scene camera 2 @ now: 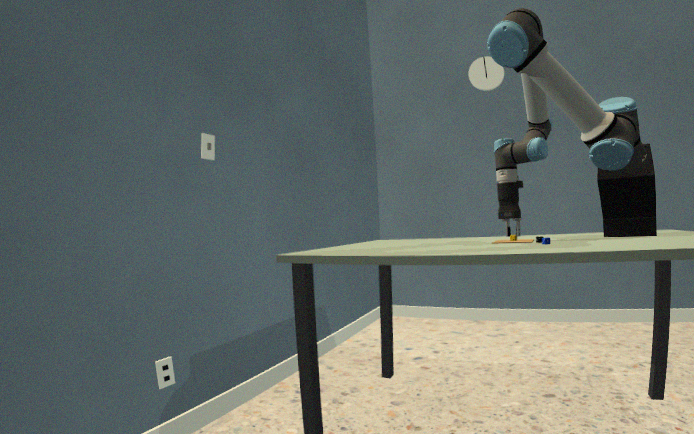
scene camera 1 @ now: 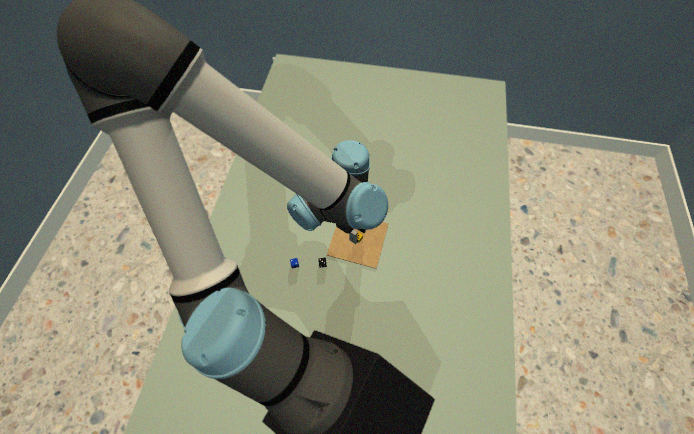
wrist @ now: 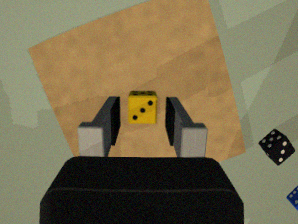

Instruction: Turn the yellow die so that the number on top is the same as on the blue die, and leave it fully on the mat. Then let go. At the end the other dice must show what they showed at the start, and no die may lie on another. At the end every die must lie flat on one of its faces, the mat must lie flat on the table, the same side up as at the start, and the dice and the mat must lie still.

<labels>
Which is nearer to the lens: the black die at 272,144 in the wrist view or the yellow die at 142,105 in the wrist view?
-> The yellow die.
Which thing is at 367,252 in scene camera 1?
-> A tan mat.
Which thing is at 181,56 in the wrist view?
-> A tan mat.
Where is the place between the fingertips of my gripper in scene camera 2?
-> At 513,236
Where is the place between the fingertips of my gripper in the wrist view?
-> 142,111
</labels>
